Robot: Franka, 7 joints.
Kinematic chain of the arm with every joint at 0, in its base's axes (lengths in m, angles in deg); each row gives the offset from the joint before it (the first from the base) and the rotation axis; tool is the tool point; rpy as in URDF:
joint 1: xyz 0 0 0.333 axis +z
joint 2: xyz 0 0 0 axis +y
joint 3: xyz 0 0 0.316 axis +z
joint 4: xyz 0.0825 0 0 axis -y
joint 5: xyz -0.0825 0 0.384 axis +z
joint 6: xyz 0 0 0 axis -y
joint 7: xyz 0.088 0 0 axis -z
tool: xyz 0 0 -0.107 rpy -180 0 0
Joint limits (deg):
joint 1: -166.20..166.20
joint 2: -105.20..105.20
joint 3: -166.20..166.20
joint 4: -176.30..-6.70
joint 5: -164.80..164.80
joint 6: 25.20..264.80
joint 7: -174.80..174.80
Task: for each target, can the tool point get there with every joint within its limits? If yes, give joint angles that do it. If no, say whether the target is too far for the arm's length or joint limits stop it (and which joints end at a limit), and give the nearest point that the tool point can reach.
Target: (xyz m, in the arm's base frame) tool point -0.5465 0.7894 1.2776
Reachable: no: too far | nearest point -0.3481 0.5028 0.9347 | short by 0.489 m
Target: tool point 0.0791 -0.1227 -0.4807
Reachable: no: joint limits stop it (at a limit: joint 2) | nearest point 0.0941 -0.1460 -0.3493 | short by 0.134 m
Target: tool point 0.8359 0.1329 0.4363
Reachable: yes | joints 4.32 69.41 12.81 -22.31 -107.21 150.79 123.15
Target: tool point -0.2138 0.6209 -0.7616
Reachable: no: too far | nearest point -0.1566 0.4547 -0.3227 | short by 0.473 m
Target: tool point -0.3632 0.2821 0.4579
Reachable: yes | joints 113.24 -3.60 32.13 -149.21 12.28 231.40 -93.67
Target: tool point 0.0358 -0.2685 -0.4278
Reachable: no: joint limits stop it (at a limit: joint 2) | nearest point 0.0360 -0.2699 -0.3607 | short by 0.067 m
